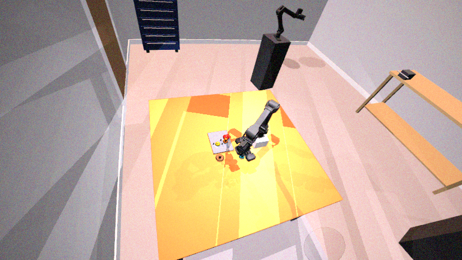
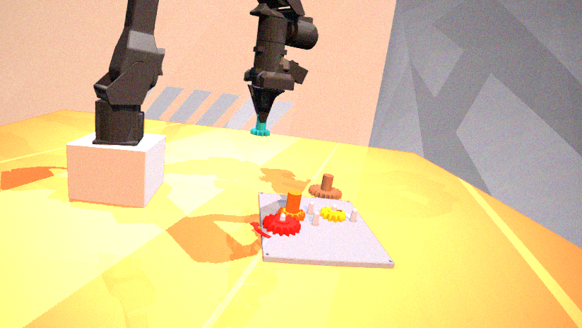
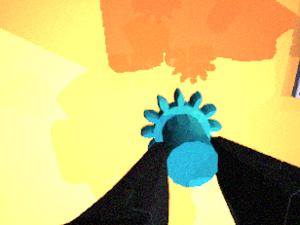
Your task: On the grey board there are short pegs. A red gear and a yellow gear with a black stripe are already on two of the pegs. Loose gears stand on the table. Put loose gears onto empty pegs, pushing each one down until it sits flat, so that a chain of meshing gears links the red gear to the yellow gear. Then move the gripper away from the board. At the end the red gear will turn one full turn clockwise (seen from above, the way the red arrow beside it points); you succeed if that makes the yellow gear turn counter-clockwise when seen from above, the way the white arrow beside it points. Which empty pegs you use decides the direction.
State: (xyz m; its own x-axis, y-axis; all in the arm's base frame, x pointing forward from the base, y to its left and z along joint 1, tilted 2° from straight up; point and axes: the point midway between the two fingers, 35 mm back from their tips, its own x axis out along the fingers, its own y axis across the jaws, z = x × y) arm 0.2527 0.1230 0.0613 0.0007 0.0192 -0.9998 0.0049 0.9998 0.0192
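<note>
The orange gear lies 22 cm to the right of my gripper tip, 9 cm below it and 1 cm ahead of it. From my gripper tip the other things lie so: brown gear (12 cm ahead, 10 cm to the right, 10 cm below); then teal gear (1 cm below); then yellow gear (22 cm to the right, 10 cm below, 8 cm ahead).
</note>
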